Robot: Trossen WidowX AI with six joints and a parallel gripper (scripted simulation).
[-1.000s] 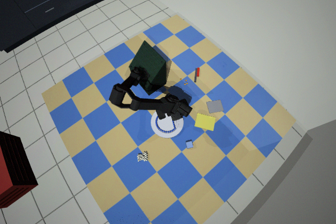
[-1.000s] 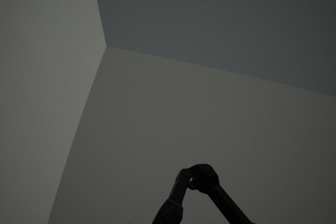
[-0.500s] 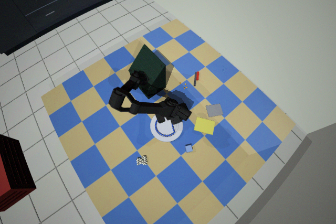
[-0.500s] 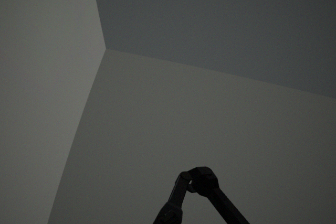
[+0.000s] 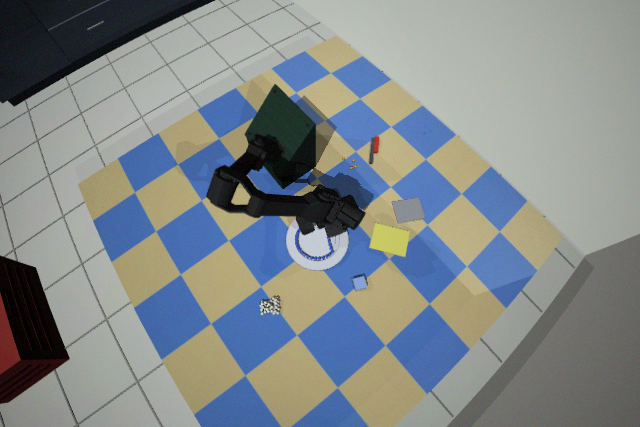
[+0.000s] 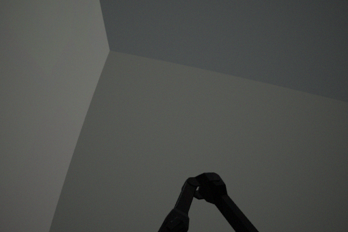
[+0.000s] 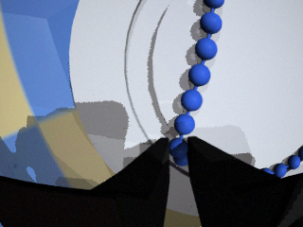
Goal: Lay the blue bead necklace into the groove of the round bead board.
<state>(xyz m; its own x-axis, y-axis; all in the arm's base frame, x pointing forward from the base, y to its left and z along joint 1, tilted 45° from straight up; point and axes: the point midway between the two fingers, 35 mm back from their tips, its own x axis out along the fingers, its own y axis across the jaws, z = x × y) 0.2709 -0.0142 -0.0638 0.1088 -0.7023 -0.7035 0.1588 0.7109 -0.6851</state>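
Now: the round white bead board 3 cm ahead of my gripper tip, 5 cm to the right of it and 1 cm below it. From my gripper tip the other things lie so: small blue cube (22 cm ahead, 2 cm to the right, 1 cm below); then grey square (10 cm ahead, 27 cm to the left, 2 cm below); then yellow pad (15 cm ahead, 15 cm to the left, 2 cm below).
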